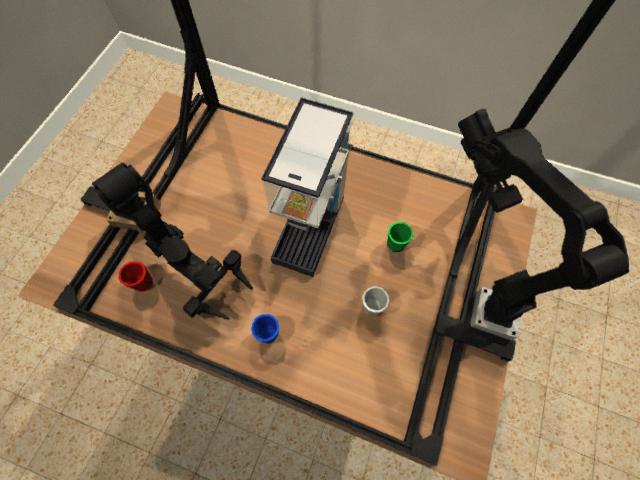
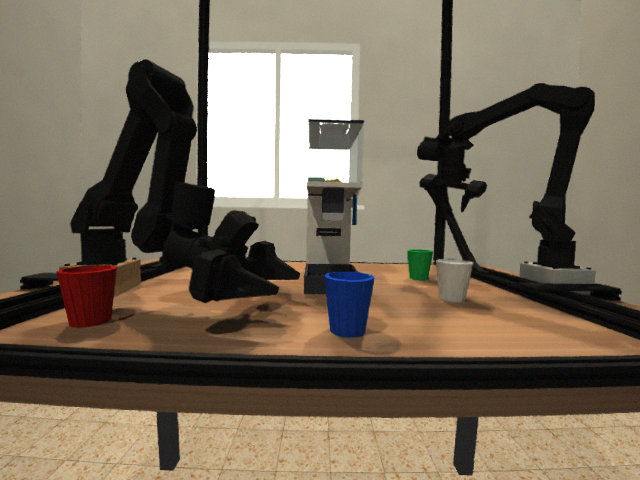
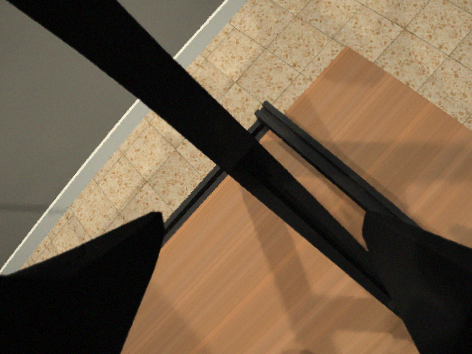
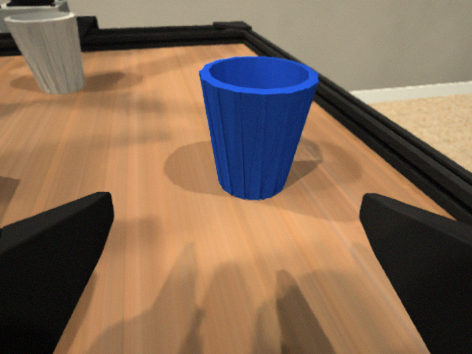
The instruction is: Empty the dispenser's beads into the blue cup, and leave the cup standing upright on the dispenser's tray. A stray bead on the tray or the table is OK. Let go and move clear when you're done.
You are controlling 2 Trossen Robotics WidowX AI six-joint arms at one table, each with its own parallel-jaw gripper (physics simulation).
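Seen in the pictures: left gripper, between the fingertips: (image 2: 449, 208) (image 3: 263, 222); right gripper, between the fingertips: (image 1: 241, 304) (image 2: 289, 282) (image 4: 239, 204); left arm's base, origin of its link: (image 1: 499, 311) (image 2: 555, 265) (image 4: 32, 3); right arm's base, origin of its link: (image 1: 130, 206) (image 2: 103, 262).
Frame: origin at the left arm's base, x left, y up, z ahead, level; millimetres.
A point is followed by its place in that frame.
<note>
The blue cup (image 1: 265, 334) @(x 239, y -44, z 526 mm) (image 2: 348, 305) @(x 261, y -12, z 526 mm) (image 4: 256, 140) @(x 223, y -8, z 550 mm) stands upright on the table near the front edge; no beads show in it. The dispenser (image 1: 310, 142) @(x -105, y 304, z 527 mm) (image 2: 328, 214) @(x -5, y 107, z 537 mm) stands at the back middle, with yellow beads (image 1: 299, 202) @(x -28, y 180, z 527 mm) (image 2: 332, 180) @(x -13, y 183, z 529 mm) in its upper bin and a blue lever (image 1: 333, 198) @(x -67, y 175, z 459 mm) (image 2: 355, 209) @(x -76, y 123, z 466 mm) on its side. Its black tray (image 1: 293, 265) @(x 51, y -20, z 522 mm) (image 2: 314, 285) @(x 52, y -38, z 566 mm) holds no cup. My right gripper (image 1: 239, 302) @(x 196, y 0, z 604 mm) (image 2: 288, 284) @(x 196, y 0, z 604 mm) (image 4: 239, 204) @(x 196, y 0, z 604 mm) is open, low over the table, pointing at the blue cup, which is a little beyond the fingertips. My left gripper (image 2: 452, 202) @(x -274, y 142, z 124 mm) (image 3: 263, 222) @(x -274, y 142, z 124 mm) is open and empty, high at the right.
A red cup (image 1: 135, 276) @(x 213, y -36, z 903 mm) (image 2: 87, 297) @(x 241, y -14, z 868 mm) stands at the left, beside my right arm. A white cup (image 1: 375, 301) @(x 64, y -44, z 290 mm) (image 2: 454, 281) @(x 104, y -15, z 304 mm) (image 4: 49, 55) @(x 82, y -13, z 323 mm) and a green cup (image 1: 399, 237) @(x -134, y -43, z 279 mm) (image 2: 419, 265) @(x -90, y -17, z 293 mm) stand right of the tray. Black rails (image 1: 248, 383) @(x 359, y -36, z 518 mm) border the table.
</note>
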